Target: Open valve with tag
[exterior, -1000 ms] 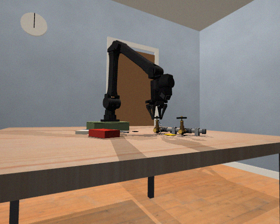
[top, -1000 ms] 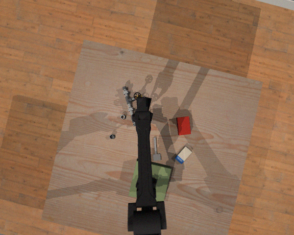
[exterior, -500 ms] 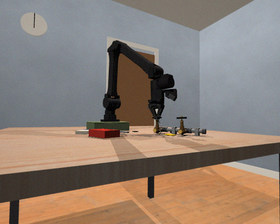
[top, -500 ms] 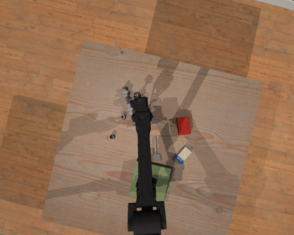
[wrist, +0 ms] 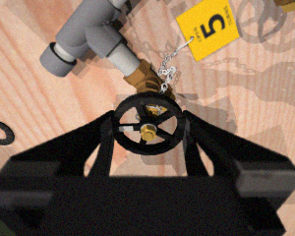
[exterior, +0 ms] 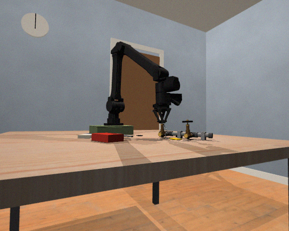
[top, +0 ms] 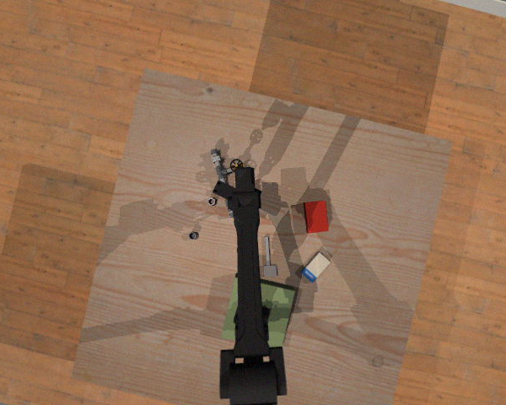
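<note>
My gripper is now 80 mm above the yellow tag, 60 mm short of it and 40 mm to the right of it. Round my hand: grey tool (200 mm behind, 160 mm to the right, 80 mm below); red block (280 mm to the right, 70 mm below, 20 mm ahead).
</note>
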